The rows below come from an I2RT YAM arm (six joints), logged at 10 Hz.
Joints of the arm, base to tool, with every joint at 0 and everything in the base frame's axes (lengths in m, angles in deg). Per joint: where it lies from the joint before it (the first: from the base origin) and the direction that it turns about. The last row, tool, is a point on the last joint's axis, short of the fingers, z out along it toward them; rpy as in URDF.
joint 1: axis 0 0 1 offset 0 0 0.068
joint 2: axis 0 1 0 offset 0.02 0.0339 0.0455
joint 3: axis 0 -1 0 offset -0.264 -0.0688 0
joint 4: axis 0 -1 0 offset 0.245 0.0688 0.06
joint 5: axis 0 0 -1 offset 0.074 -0.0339 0.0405
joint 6: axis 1 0 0 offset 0.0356 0 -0.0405
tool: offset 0 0 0 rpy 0 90 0
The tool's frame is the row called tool.
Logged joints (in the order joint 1, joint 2, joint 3, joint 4, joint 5, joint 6), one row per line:
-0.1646, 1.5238, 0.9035, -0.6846, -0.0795, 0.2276
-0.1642, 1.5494, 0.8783, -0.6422, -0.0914, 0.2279
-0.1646, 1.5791, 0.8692, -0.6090, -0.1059, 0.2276
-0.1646, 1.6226, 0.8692, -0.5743, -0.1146, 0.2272
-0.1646, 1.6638, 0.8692, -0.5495, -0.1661, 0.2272
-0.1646, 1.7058, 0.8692, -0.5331, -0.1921, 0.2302
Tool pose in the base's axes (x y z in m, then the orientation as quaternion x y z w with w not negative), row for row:
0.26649, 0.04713, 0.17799, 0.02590, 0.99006, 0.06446, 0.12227
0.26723, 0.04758, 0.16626, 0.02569, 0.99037, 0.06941, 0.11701
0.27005, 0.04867, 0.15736, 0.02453, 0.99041, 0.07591, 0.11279
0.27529, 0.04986, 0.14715, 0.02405, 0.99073, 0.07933, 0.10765
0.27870, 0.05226, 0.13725, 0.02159, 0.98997, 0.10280, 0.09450
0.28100, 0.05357, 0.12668, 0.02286, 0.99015, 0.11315, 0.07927
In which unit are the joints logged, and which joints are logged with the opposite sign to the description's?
The joints are logged in radians. Opposite sign: joint 1.
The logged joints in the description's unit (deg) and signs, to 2 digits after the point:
9.43, 87.31, 51.77, -39.22, -4.56, 13.04
9.41, 88.77, 50.32, -36.80, -5.24, 13.06
9.43, 90.48, 49.80, -34.89, -6.07, 13.04
9.43, 92.97, 49.80, -32.90, -6.57, 13.02
9.43, 95.33, 49.80, -31.48, -9.52, 13.02
9.43, 97.74, 49.80, -30.54, -11.01, 13.19

